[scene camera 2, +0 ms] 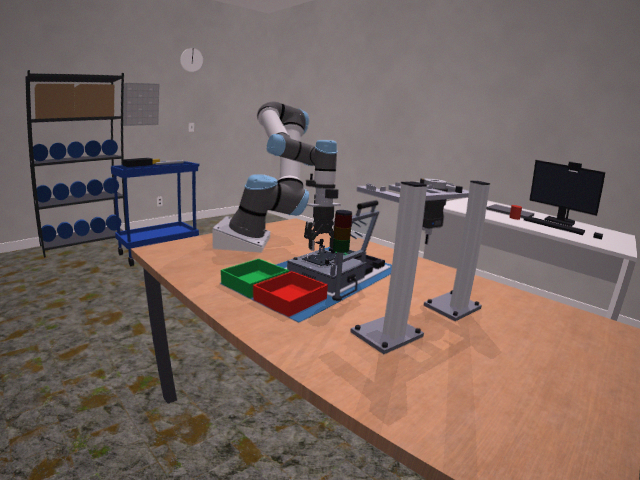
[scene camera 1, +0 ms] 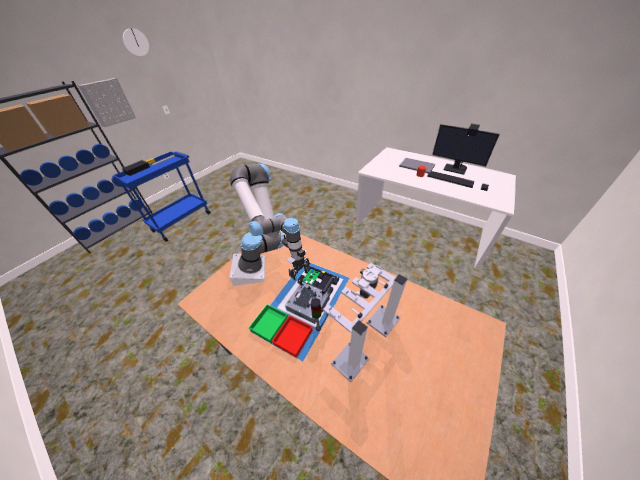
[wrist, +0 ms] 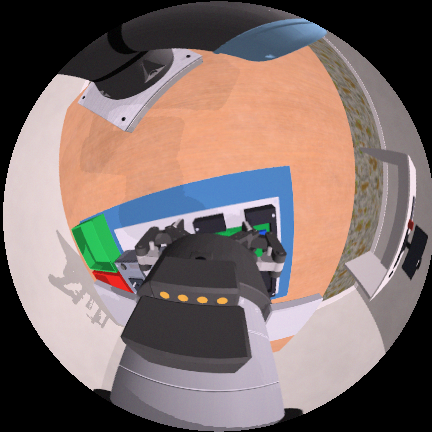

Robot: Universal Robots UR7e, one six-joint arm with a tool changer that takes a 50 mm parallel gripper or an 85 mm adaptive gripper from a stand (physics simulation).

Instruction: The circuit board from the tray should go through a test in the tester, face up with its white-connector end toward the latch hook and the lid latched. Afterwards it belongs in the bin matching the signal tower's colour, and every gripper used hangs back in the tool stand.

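The green circuit board lies face up on the black tray. My gripper, the adaptive one, is open and low beside the board, its fingers spread, nothing between them. It hides part of the board in the wrist view. The grey tester stands next to the tray with its lid raised. The signal tower shows dim red, amber and green segments. The tool stand holds another tool.
The green bin and the red bin stand side by side at the mat's end. The raised lid and the signal tower stand up near the gripper. The stand's posts rise to the right in the scene views.
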